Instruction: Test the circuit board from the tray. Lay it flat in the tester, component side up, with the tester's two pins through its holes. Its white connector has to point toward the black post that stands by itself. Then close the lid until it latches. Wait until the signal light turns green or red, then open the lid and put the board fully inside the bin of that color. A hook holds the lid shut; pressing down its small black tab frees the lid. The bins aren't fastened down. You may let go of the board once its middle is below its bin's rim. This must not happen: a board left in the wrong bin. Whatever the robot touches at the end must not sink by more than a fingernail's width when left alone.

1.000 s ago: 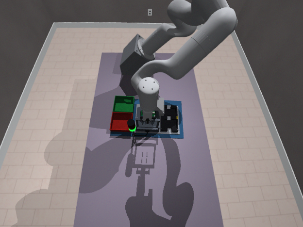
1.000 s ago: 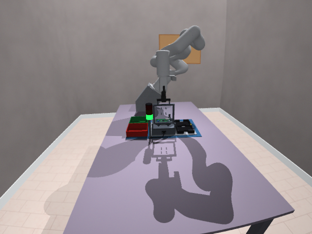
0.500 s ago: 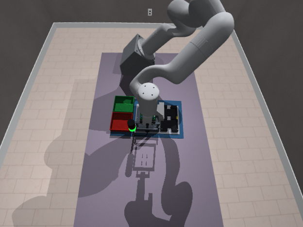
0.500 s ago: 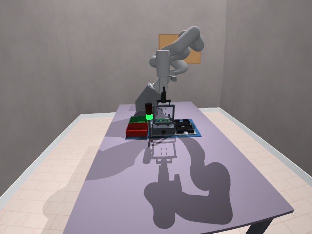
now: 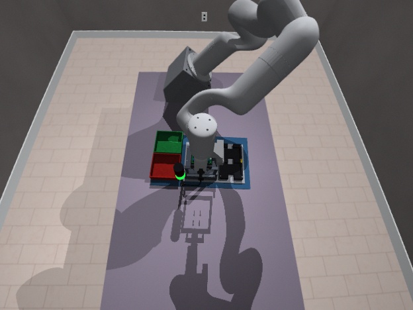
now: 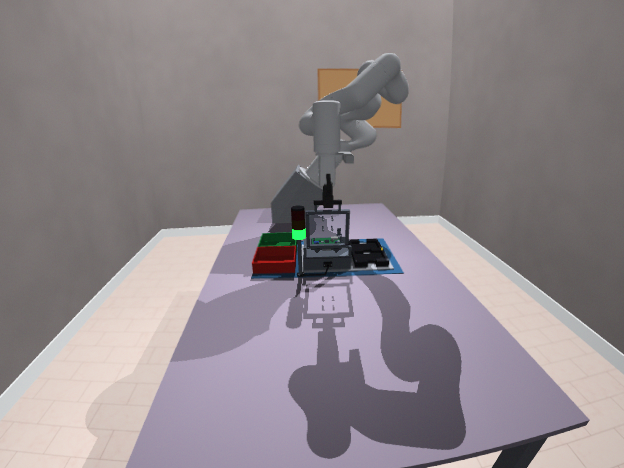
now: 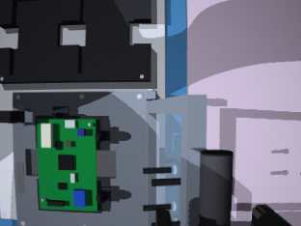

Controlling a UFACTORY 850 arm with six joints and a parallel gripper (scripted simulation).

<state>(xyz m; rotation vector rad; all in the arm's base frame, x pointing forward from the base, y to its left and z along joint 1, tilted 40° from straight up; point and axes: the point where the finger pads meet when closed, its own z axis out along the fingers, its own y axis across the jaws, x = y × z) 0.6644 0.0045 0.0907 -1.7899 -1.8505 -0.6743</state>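
The green circuit board lies 200 mm below my hand and 130 mm behind it. From my hand the other things lie so: clear lid: 90 mm below, 20 mm behind; red bin: 260 mm below, 200 mm to the right, 80 mm behind; tester nest: 210 mm below, 130 mm behind.
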